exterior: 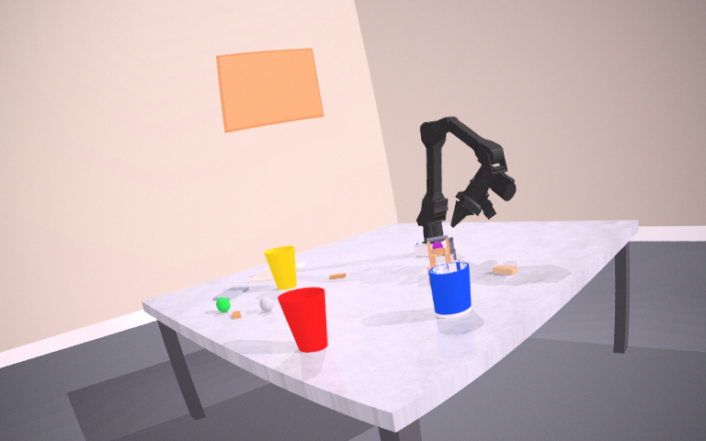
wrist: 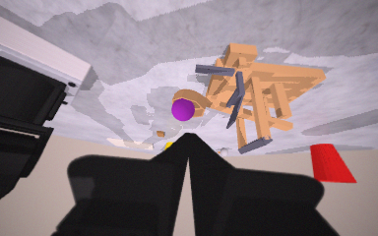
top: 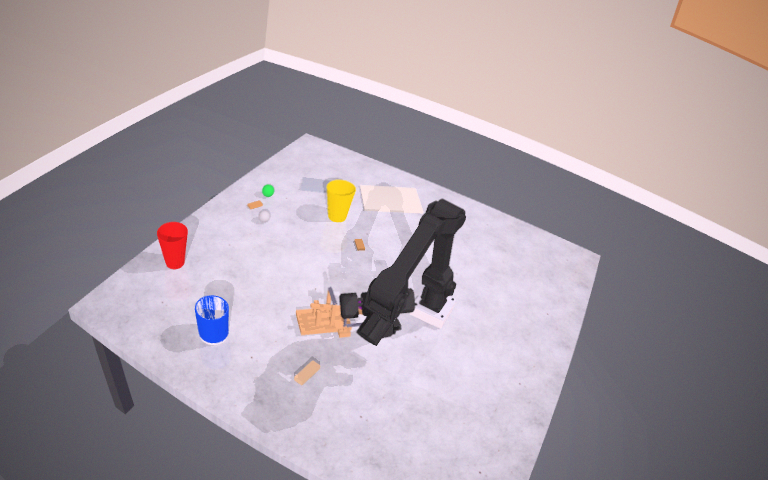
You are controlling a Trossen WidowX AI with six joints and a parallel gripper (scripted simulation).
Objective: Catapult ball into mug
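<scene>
The purple ball lies 30 mm ahead of my gripper tip, 40 mm to the right of it and 50 mm below it. Also, from my gripper tip: wooden catapult (60 mm ahead, 10 mm to the left, 60 mm below); blue mug (310 mm ahead, 260 mm to the left, 90 mm below); yellow cup (330 mm ahead, 400 mm to the right, 80 mm below).
</scene>
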